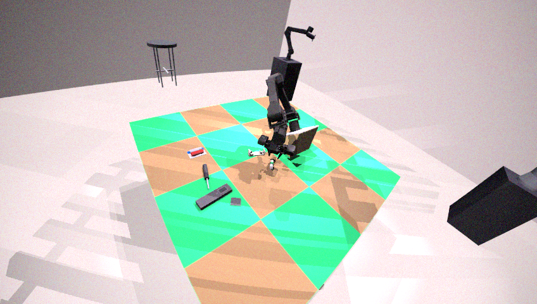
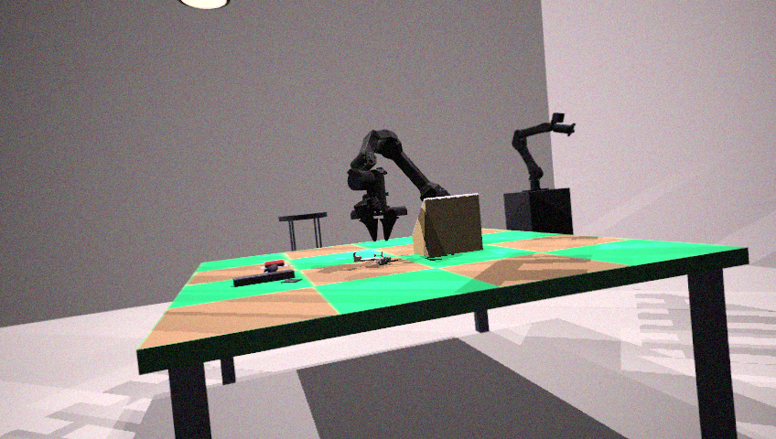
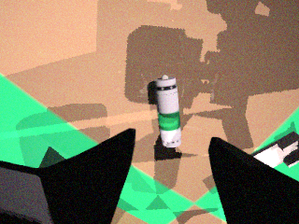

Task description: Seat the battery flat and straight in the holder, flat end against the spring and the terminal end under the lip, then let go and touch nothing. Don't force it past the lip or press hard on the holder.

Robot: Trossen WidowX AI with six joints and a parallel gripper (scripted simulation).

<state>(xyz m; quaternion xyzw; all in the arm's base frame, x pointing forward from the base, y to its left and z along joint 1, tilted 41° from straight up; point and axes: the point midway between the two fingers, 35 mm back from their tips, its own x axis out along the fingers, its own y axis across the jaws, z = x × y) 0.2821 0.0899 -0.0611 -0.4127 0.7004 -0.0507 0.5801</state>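
The battery is 60 mm below my gripper tip. Round my gripper tip: small dark block (280 mm ahead, 90 mm to the left, 70 mm below); screwdriver (330 mm ahead, 90 mm to the right, 60 mm below); remote (350 mm ahead, 50 mm below, 20 mm to the left).
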